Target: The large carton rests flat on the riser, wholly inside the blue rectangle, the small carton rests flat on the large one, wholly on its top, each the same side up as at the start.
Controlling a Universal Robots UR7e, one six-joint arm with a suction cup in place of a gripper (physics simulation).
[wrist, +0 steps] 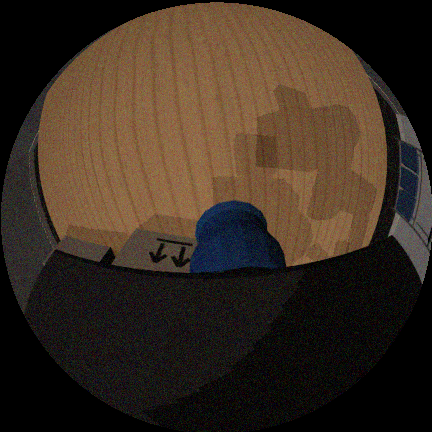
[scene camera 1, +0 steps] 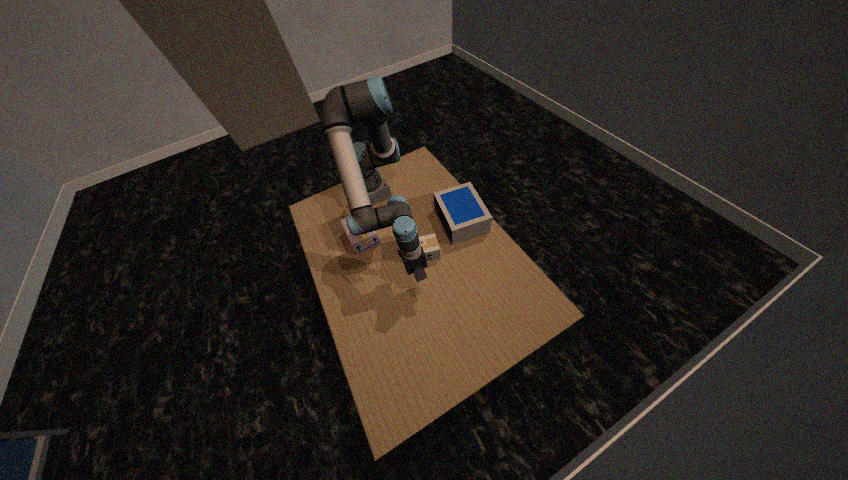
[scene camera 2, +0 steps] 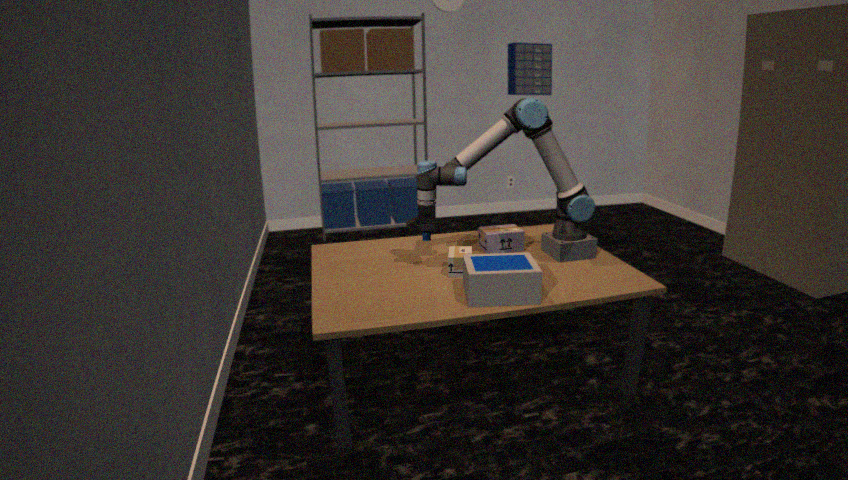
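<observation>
The large carton (scene camera 1: 367, 243) (scene camera 2: 501, 240) stands on the table near the arm's base, partly under the arm in scene camera 1. The small carton (scene camera 1: 433, 253) (scene camera 2: 456, 264) (wrist: 142, 248) stands on the table between the large carton and the riser; its arrow-marked side shows. The grey riser (scene camera 1: 473, 230) (scene camera 2: 503, 289) (wrist: 85, 248) bears the blue rectangle (scene camera 1: 462, 205) (scene camera 2: 501, 262), with no carton on it. My suction gripper (scene camera 2: 426, 236) (wrist: 231, 225) is open, with nothing on its cup. It hangs above the table, beside the small carton. In scene camera 1 the wrist hides the cup.
The wooden table (scene camera 1: 470, 333) (scene camera 2: 380, 303) bears the arm's grey base (scene camera 2: 569, 246). The arm's shadow falls on the table. A shelf rack (scene camera 2: 317, 148) with boxes and blue bins stands behind the table. A tall brown cabinet (scene camera 2: 779, 148) stands at the right in scene camera 2.
</observation>
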